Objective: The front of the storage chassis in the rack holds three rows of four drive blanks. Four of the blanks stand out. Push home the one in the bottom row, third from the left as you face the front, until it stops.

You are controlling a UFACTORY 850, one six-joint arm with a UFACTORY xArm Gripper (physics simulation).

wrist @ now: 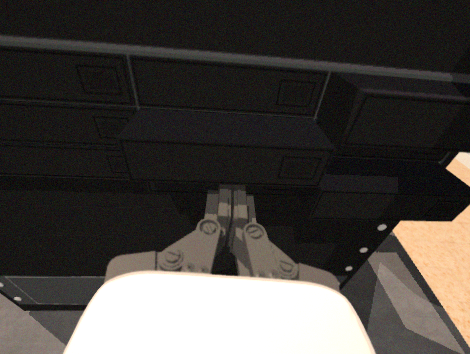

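Observation:
The dark storage chassis (235, 57) fills the upper part of the wrist view. My gripper (229, 189) is shut and empty, its fingertips at the bottom-row blank, third from the left (285, 190). Little of this blank's front shows, as a thin strip under the protruding middle-row blank (210, 161); the fingers cover part of it. Its front lies further back than that of the middle-row blank. Whether the fingertips touch it is hard to tell in the dark.
A top-row blank (400, 120) stands out at the right. A dark block (355, 204) shows below it. Flush blanks (40, 75) lie at the left. The rack's side with pale round fasteners (382, 227) runs down at the right, beside a tan floor (430, 260).

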